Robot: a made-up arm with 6 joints. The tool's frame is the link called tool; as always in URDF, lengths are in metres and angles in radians. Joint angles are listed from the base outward. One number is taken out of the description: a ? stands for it. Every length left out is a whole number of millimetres.
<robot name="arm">
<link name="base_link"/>
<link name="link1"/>
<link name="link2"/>
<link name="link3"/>
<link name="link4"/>
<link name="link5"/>
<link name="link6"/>
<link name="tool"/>
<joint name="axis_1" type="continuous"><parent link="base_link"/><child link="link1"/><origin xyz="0.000 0.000 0.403"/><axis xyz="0 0 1"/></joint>
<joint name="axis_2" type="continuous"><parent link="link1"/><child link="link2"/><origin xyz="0.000 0.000 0.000"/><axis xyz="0 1 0"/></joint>
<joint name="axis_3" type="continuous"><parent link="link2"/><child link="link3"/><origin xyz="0.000 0.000 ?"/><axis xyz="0 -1 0"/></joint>
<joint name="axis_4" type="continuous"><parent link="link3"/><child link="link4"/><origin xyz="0.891 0.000 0.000"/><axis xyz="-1 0 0"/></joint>
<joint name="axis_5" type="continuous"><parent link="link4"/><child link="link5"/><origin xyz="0.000 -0.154 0.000"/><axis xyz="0 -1 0"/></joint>
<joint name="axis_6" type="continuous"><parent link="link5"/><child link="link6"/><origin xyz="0.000 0.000 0.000"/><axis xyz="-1 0 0"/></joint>
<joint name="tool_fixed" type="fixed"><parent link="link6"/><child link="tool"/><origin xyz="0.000 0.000 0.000"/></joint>
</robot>
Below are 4 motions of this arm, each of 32 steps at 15 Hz.
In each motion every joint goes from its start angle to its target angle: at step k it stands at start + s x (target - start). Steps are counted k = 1, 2, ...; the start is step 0. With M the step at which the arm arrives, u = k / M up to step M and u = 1 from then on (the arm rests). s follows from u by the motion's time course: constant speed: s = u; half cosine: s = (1 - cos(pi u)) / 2; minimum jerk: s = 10 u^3 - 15 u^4 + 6 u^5.
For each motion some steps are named. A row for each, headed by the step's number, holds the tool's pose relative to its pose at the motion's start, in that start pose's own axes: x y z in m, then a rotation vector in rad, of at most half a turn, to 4 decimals.
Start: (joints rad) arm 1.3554 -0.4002 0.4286 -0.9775 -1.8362 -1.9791
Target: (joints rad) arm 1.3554 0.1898 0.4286 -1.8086 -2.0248 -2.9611
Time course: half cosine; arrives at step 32
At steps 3, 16, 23, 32:
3: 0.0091 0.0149 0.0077 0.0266 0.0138 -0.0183
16: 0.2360 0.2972 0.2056 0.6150 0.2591 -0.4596
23: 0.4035 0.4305 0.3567 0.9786 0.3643 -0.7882
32: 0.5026 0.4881 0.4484 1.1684 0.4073 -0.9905

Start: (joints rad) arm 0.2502 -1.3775 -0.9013 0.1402 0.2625 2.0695
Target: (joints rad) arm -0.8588 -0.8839 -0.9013 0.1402 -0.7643 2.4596
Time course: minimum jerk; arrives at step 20
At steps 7, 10, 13, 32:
7: 0.0205 0.0176 0.0076 -0.2270 -0.0266 0.4380
10: 0.0278 0.0528 -0.0060 -0.3797 -0.0480 0.9540
13: 0.0088 0.0915 -0.0408 -0.3918 -0.0658 1.4731
32: -0.0348 0.1174 -0.0828 -0.2580 -0.0798 1.9060

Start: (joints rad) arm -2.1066 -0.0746 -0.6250 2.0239 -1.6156 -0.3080
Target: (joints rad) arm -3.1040 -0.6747 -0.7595 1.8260 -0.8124 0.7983
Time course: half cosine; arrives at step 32
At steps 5, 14, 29, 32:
5: 0.0462 0.0044 -0.0261 -0.0633 0.0211 0.0375
14: 0.2509 0.0318 -0.2223 -0.3889 0.1054 0.2430
29: 0.3263 0.0443 -0.5941 -0.8401 0.1575 0.4792
32: 0.3232 0.0434 -0.6061 -0.8568 0.1588 0.4848

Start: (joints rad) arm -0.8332 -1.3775 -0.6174 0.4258 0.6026 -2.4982
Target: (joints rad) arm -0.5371 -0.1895 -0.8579 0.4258 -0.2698 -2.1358
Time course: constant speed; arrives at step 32
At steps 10, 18, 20, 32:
10: 0.0509 -0.2954 0.1890 0.0513 -0.3565 -0.5756
18: 0.0010 -0.5438 0.2752 0.0539 -0.5398 -1.0986
20: -0.0227 -0.6029 0.2874 0.0493 -0.5703 -1.2360
32: -0.2383 -0.8966 0.2914 -0.0240 -0.6150 -2.0982

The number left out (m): 0.832
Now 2 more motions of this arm.
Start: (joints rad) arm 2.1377 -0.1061 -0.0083 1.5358 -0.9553 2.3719
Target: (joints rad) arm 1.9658 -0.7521 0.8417 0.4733 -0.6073 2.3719
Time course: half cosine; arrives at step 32
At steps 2, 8, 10, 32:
2: -0.0024 0.0144 -0.0035 0.0176 0.0018 -0.0015
8: -0.0500 0.2217 -0.0361 0.2665 0.0448 -0.0268
10: -0.0874 0.3365 -0.0402 0.4021 0.0831 -0.0441
32: -0.8151 1.2076 0.4276 1.5028 1.0418 -0.3434

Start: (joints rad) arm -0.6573 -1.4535 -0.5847 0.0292 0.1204 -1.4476
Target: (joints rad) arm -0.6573 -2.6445 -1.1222 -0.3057 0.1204 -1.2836
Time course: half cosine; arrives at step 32
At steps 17, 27, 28, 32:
17: -0.3893 -0.0887 -0.0168 0.0942 -0.0595 0.3532
27: -0.5395 -0.2642 -0.0487 0.1629 -0.0806 0.6065
28: -0.5438 -0.2747 -0.0506 0.1666 -0.0813 0.6201
32: -0.5506 -0.2939 -0.0542 0.1732 -0.0822 0.6447

